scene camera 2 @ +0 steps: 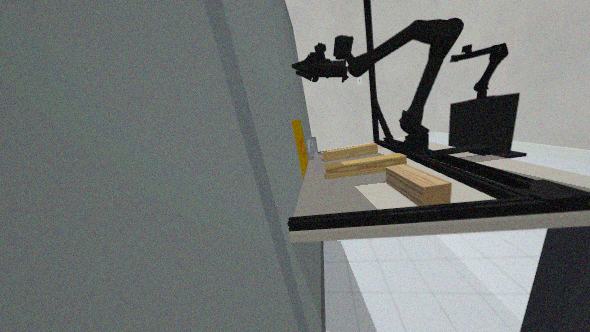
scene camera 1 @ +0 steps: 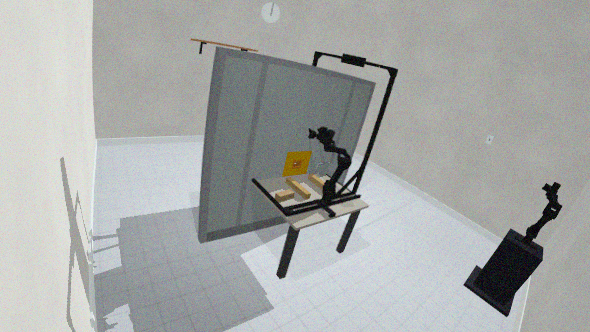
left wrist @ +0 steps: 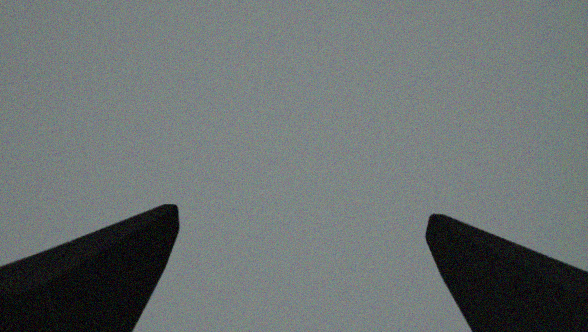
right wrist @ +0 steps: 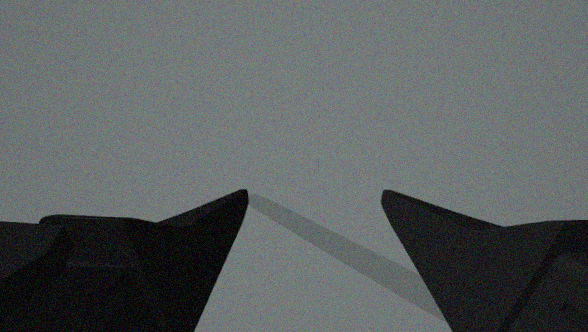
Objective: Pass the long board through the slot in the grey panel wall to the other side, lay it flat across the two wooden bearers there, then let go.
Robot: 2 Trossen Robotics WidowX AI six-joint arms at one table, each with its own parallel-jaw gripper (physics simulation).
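Places are measured from the left arm's base along level axes (x ahead, y left, z up), in centimetres.
Where they show: left gripper, between the fingertips: (scene camera 2: 293, 69) (scene camera 1: 313, 128) (left wrist: 304, 221); right gripper, between the fingertips: (left wrist: 134, 227) (right wrist: 314, 196); left arm's base, origin of its link: (scene camera 2: 416, 150) (scene camera 1: 326, 201).
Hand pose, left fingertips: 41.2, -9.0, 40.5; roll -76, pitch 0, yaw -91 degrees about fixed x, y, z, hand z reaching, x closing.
Each offset is from my left fingertips to the top centre of the thing, as dx, dy, dz. "pt": to the spot under its first point. Level surfaces: height alone.
The grey panel wall (scene camera 1: 295, 100) (scene camera 2: 150, 150) stands upright behind the table. A yellow plate {pt +2.0, +12.2, -38.1} (scene camera 1: 289, 171) (scene camera 2: 300, 150) is on it, with a small reddish patch at its middle. Two parallel wooden bearers lie on the table: one bearer {-19.4, +19.1, -38.0} (scene camera 1: 299, 188) (scene camera 2: 367, 166) and a farther bearer {-18.8, -5.1, -38.0} (scene camera 1: 316, 181) (scene camera 2: 350, 151). I cannot make out the long board in these views. My left gripper (scene camera 1: 311, 133) (scene camera 2: 295, 69) (left wrist: 304, 220) is open and empty, above the yellow plate's height and facing the wall. My right gripper (right wrist: 314, 196) is open and empty before a plain grey surface.
A shorter, thick wooden block {-26.2, +36.1, -37.8} (scene camera 1: 285, 195) (scene camera 2: 419, 184) lies beside the bearers. The table {dz -42.4} (scene camera 1: 352, 204) (scene camera 2: 317, 197) has black rails. A small pale fitting {pt -0.6, -18.0, -37.5} (scene camera 2: 312, 148) is beside the yellow plate. A black frame (scene camera 1: 381, 120) rises at the table. Another black arm stands on a dark pedestal (scene camera 1: 510, 267) (scene camera 2: 484, 125).
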